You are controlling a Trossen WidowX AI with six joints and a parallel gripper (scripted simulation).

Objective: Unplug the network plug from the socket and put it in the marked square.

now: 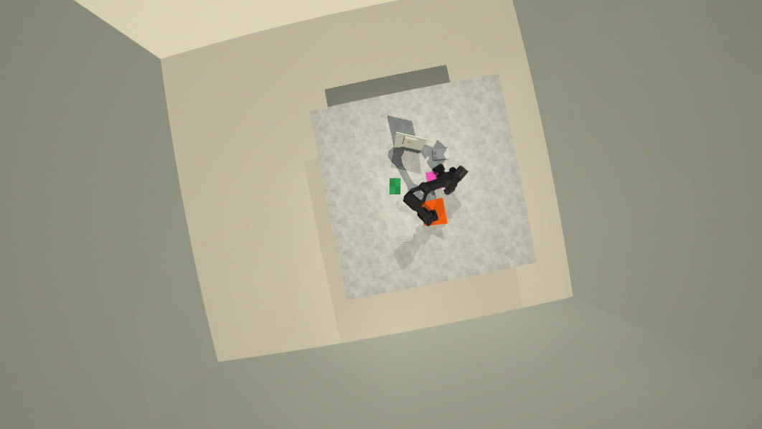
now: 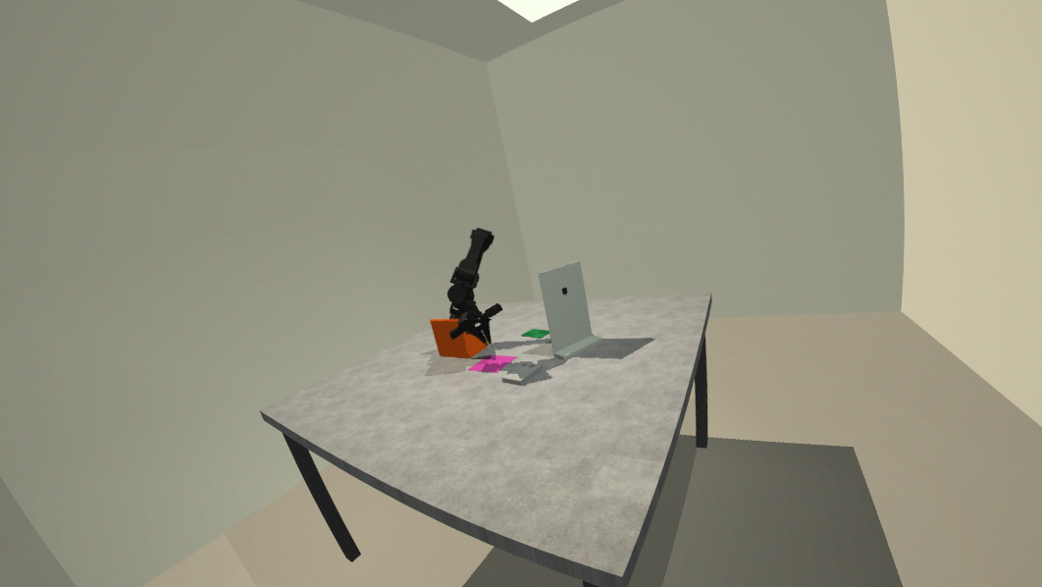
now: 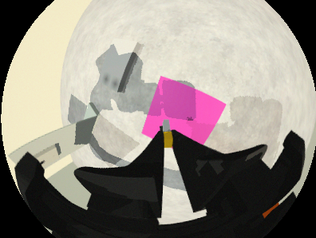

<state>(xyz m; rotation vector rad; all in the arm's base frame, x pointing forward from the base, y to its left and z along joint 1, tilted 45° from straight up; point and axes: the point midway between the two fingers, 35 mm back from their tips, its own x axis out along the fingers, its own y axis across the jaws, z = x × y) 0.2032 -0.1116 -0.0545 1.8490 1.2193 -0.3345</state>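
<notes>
Now: gripper tip 10 mm past the flat pink square and 70 mm above it. The rest, counted from my gripper tip: pale upright panel: 240 mm ahead, 120 mm to the left, 50 mm above; network plug: right at my gripper tip.
</notes>
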